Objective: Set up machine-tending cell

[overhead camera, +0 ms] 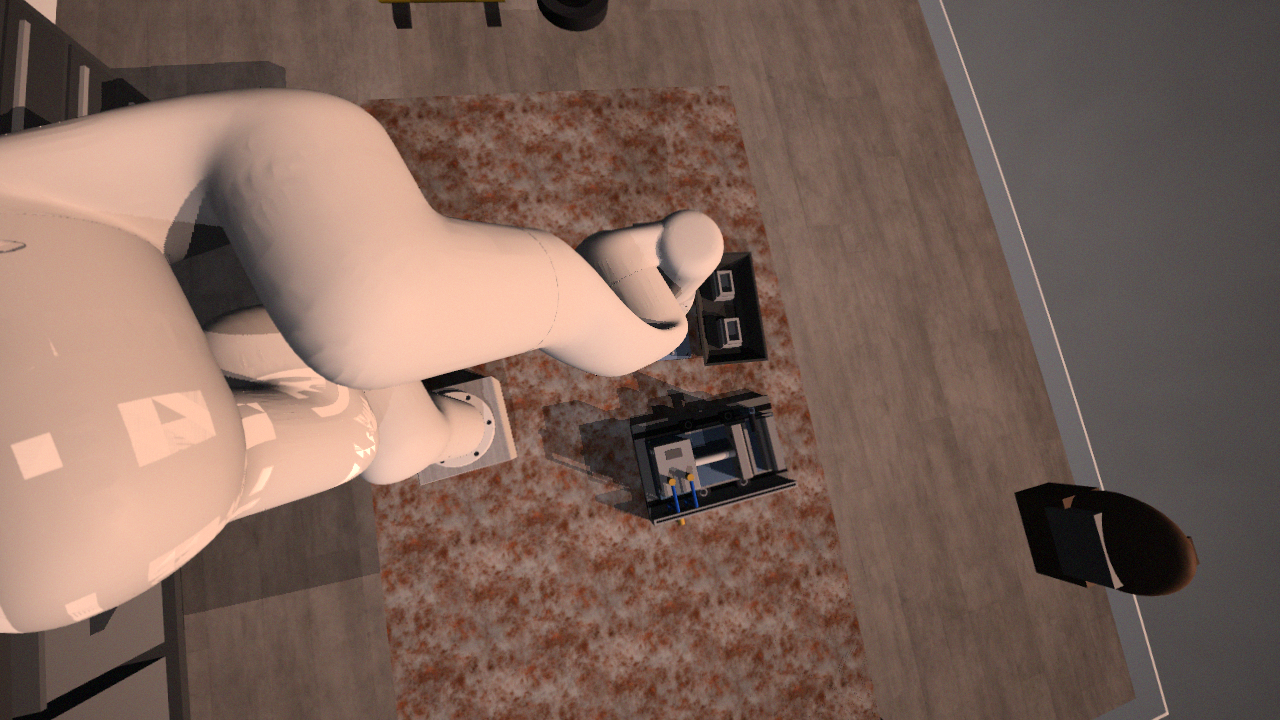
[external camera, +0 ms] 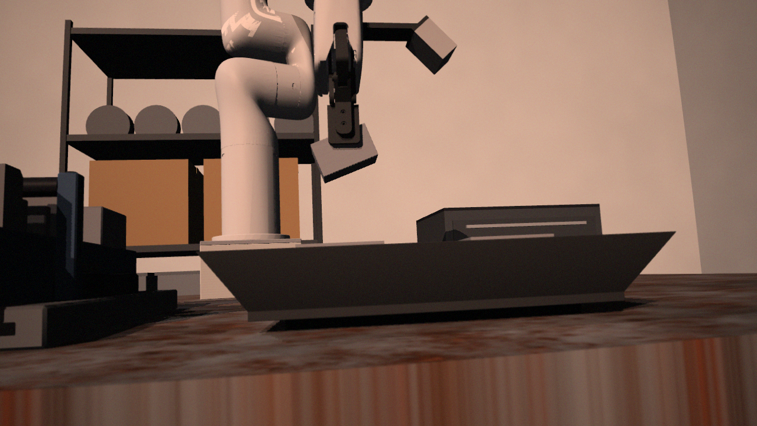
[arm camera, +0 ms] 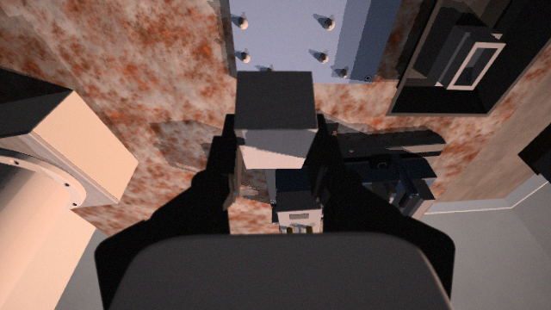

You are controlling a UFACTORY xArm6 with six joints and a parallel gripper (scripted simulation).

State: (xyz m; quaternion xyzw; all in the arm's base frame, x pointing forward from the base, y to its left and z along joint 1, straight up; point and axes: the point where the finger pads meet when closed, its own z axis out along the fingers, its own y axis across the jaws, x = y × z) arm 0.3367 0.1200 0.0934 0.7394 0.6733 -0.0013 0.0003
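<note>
Right now my hand is 9 cm short of the brass blank, 8 cm to the right of it and 15 cm above it. Round my hand: vise piston rod: 10 cm ahead, 26 cm to the right, 10 cm below; then vise body: 12 cm ahead, 26 cm to the right, 14 cm below.
</note>
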